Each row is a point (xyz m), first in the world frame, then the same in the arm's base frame.
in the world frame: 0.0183 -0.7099 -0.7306
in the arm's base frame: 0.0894 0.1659 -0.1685
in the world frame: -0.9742 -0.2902 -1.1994
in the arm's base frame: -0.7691 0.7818 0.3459
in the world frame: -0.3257 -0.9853 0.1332
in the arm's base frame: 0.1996 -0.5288 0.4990
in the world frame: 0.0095 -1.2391 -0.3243
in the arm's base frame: 0.1146 -0.4987 -0.1157
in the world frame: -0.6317 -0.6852 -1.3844
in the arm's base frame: -0.7508 0.5458 -0.1556
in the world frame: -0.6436 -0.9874 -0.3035
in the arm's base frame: -0.2800 -0.2918 0.4244
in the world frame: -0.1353 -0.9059 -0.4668
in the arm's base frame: 0.0463 -0.1400 0.0217
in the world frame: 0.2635 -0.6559 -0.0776
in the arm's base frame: 0.6501 -0.1434 0.1134
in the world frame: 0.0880 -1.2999 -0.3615
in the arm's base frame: 0.1323 -0.5306 -0.2153
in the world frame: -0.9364 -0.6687 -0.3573
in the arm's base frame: -0.4177 0.0083 0.7093
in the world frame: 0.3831 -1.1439 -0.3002
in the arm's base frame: 0.4454 -0.4352 -0.3049
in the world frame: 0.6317 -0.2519 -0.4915
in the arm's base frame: 0.8489 0.4165 -0.2287
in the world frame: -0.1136 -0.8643 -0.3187
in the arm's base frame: 0.1581 -0.1851 0.1196
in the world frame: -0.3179 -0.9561 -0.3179
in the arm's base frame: -0.0293 -0.2608 0.2159
